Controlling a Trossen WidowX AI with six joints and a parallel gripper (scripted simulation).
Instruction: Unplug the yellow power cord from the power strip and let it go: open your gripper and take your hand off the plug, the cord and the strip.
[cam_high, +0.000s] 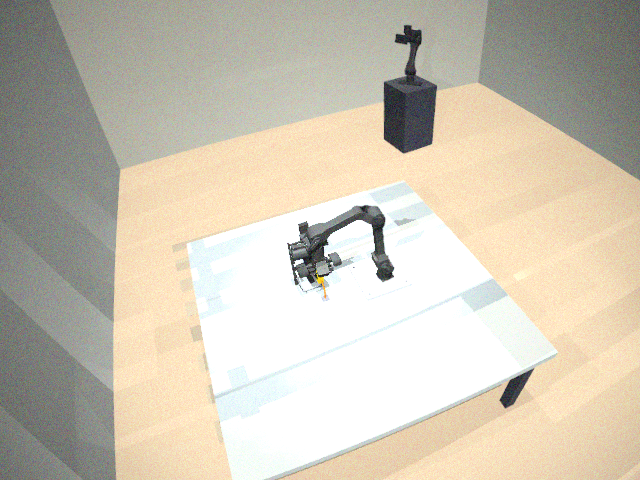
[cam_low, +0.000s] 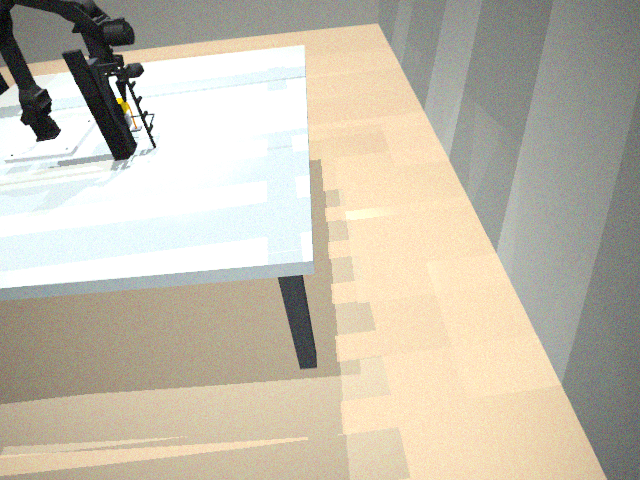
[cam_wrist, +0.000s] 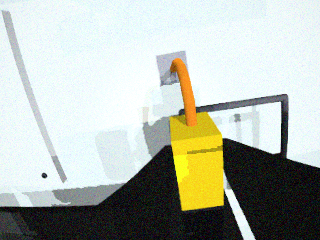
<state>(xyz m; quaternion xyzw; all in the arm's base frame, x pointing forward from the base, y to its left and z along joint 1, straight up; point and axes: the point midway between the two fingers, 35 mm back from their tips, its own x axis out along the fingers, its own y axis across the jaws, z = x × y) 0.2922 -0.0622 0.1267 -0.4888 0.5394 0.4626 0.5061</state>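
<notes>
My gripper tip is now 3 cm to the left of the yellow plug.
</notes>
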